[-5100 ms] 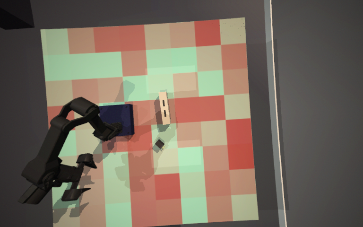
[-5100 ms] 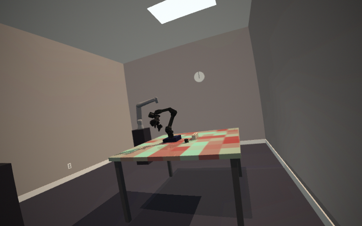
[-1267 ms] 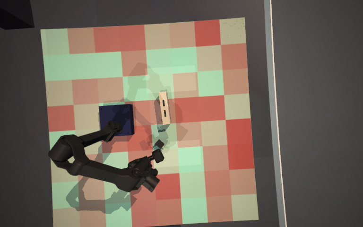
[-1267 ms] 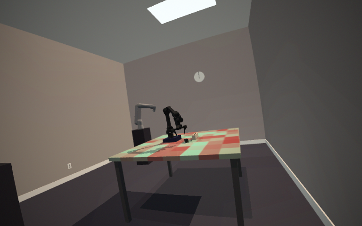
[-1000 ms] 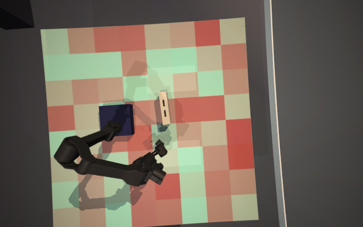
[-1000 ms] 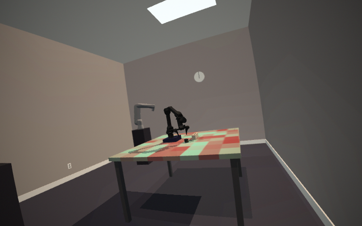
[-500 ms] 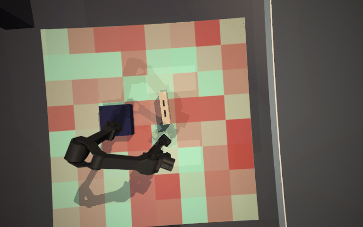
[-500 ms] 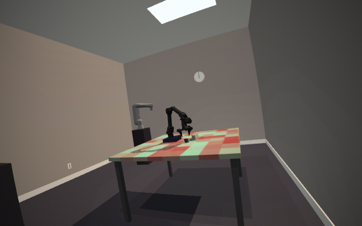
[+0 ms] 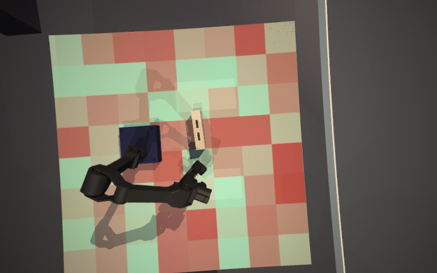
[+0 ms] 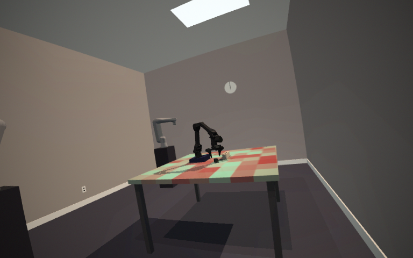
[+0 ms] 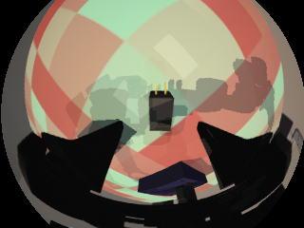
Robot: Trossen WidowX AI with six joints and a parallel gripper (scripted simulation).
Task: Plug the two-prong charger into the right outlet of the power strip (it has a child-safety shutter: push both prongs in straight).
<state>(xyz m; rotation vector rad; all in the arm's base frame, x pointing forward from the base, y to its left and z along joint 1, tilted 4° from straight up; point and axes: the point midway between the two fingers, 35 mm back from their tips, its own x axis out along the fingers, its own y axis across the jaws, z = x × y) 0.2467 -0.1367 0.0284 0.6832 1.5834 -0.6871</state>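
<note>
Now: the dark grey charger 4 cm below my gripper tip, 1 cm to the right of it and 1 cm ahead of it.
</note>
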